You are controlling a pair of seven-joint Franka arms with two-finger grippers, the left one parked.
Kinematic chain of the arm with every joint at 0, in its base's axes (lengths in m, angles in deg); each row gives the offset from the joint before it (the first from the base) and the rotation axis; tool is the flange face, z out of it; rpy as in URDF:
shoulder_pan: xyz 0 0 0.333 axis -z
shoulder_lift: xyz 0 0 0 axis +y
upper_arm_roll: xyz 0 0 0.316 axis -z
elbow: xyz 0.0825 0 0 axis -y
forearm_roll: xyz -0.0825 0 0.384 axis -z
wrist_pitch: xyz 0 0 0 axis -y
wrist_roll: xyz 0.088 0 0 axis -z
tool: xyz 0 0 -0.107 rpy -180 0 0
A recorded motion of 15 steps. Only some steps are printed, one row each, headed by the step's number.
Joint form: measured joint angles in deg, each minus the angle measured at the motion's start. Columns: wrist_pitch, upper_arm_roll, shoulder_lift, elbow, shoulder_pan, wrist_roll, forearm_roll.
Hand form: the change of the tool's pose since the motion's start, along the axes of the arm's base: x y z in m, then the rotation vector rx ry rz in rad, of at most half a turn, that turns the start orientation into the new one. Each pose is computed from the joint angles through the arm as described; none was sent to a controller.
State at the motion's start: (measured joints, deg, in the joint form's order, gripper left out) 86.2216 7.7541 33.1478 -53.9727 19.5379 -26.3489 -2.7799
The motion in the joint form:
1: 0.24 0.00 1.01 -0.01 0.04 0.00 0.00
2: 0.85 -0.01 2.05 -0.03 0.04 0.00 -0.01
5: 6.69 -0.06 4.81 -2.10 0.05 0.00 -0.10
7: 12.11 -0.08 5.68 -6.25 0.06 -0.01 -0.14
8: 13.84 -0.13 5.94 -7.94 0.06 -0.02 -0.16
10: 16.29 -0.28 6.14 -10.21 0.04 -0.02 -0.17
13: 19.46 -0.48 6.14 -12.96 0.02 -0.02 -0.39
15: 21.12 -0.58 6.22 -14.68 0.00 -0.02 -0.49
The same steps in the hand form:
1: 0.0037 -0.0019 -0.0122 0.0041 0.0130 -0.0006
2: 0.0081 -0.0035 -0.0243 0.0060 0.0207 -0.0002
5: 0.0244 -0.0111 -0.0675 -0.0047 0.0060 0.0005
7: 0.0299 -0.0163 -0.1049 -0.0090 0.0000 -0.0023
8: 0.0305 -0.0173 -0.1197 -0.0072 0.0034 -0.0029
10: 0.0312 -0.0174 -0.1376 -0.0061 0.0033 -0.0025
13: 0.0315 -0.0168 -0.1559 -0.0046 -0.0055 -0.0027
15: 0.0306 -0.0162 -0.1688 -0.0016 -0.0043 -0.0031

